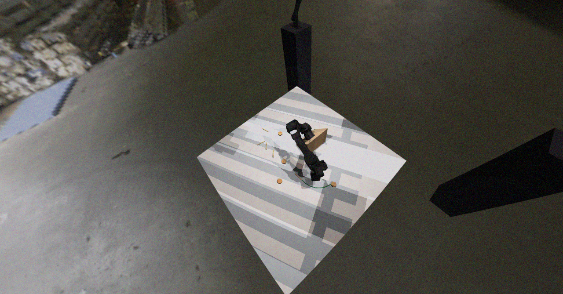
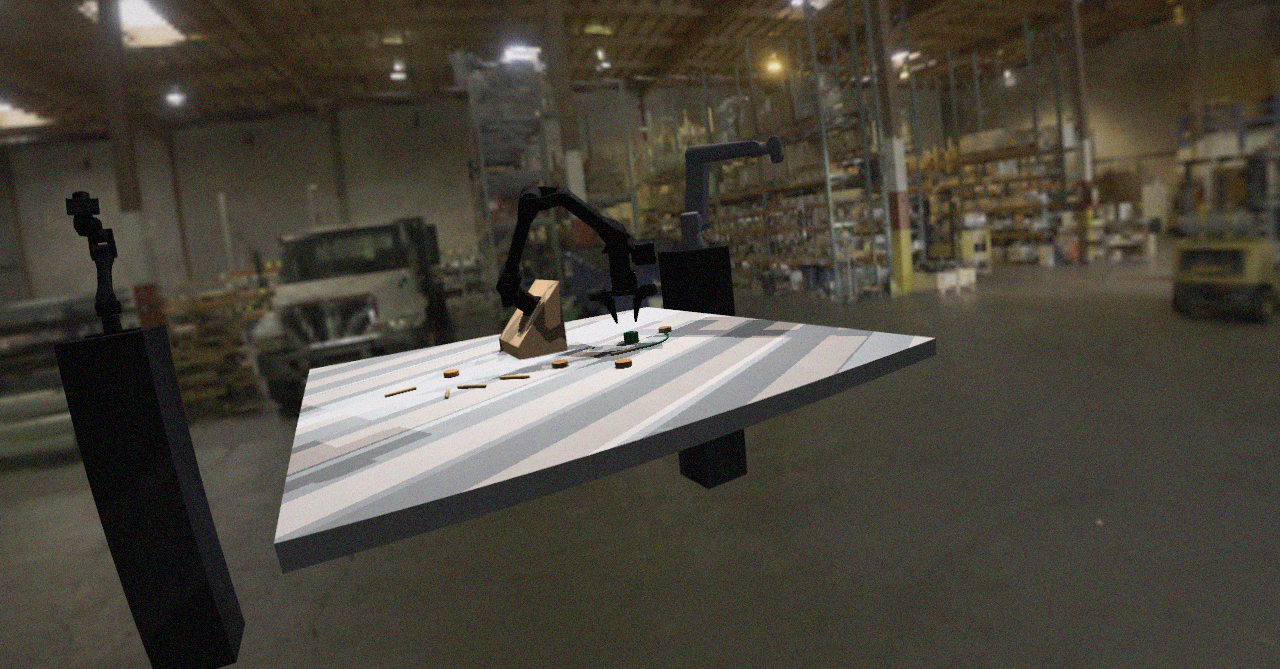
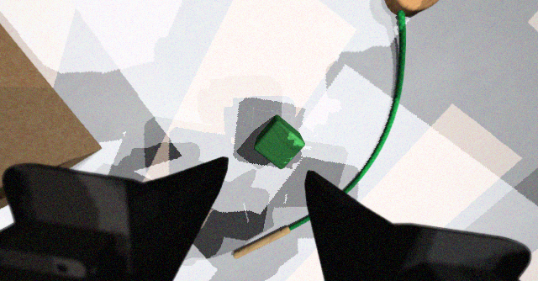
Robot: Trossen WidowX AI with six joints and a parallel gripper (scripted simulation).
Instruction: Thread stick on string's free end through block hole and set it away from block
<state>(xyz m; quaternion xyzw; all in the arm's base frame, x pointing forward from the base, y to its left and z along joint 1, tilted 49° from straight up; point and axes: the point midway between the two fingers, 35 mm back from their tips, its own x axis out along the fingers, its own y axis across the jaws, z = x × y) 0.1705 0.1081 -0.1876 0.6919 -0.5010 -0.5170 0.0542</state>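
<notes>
Right now the green cube is 10 mm to the left of my gripper tip and 40 mm below it. The rest, counted from my gripper tip: thin wooden stick (100 mm ahead, 60 mm to the right, 60 mm below); then round wooden button (50 mm behind, 160 mm to the left, 50 mm below).
</notes>
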